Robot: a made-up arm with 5 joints.
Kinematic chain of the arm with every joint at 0, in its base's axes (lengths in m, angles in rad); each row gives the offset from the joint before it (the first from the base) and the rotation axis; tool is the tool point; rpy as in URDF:
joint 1: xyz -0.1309 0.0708 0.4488 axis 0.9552 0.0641 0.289
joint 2: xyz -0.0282 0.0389 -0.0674 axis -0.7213 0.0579 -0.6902
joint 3: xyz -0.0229 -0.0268 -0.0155 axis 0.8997 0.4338 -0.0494
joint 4: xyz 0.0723 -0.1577 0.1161 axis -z
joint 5: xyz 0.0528 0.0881 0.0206 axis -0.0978 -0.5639 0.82
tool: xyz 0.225 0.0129 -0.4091 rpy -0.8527 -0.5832 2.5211
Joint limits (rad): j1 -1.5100..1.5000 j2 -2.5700..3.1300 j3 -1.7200..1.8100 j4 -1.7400..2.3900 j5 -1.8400..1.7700
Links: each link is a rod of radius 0.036 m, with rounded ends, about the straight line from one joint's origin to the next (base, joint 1, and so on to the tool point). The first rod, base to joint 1, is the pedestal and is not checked.
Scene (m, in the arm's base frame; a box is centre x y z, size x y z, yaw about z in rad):
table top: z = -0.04
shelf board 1: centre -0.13 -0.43 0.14 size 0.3 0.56 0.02 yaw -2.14
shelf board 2: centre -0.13 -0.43 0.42 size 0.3 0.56 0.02 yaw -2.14
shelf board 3: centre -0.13 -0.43 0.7 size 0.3 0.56 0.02 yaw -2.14
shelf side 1: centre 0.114 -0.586 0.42 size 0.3 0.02 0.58 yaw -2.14
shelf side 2: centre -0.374 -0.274 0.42 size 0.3 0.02 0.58 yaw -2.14
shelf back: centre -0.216 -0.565 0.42 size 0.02 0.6 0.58 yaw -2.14
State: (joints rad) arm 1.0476 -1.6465 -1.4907 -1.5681 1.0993
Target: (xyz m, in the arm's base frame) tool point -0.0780 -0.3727 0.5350
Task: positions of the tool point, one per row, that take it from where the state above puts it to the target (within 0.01 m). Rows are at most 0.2 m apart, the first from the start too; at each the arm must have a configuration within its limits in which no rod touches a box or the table.
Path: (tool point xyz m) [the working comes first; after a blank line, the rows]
Joints at the target: -0.6064 -0.7065 -1.1148 -1.7400 -1.8400
Straight joint move there: touches shelf board 2.

1: -0.2742 0.4761 0.3617
2: -0.1632 0.4528 0.3016
3: -0.0508 0.3837 0.2416
4: 0.0457 0.2673 0.2051
5: 0.1097 0.1196 0.2138
6: 0.1296 -0.0299 0.2785
7: 0.1016 -0.1467 0.3930
8: 0.0307 -0.2028 0.5350
9: 0.0013 -0.2609 0.5411
10: -0.0348 -0.3188 0.5409
11: -0.0780 -0.3727 0.5350

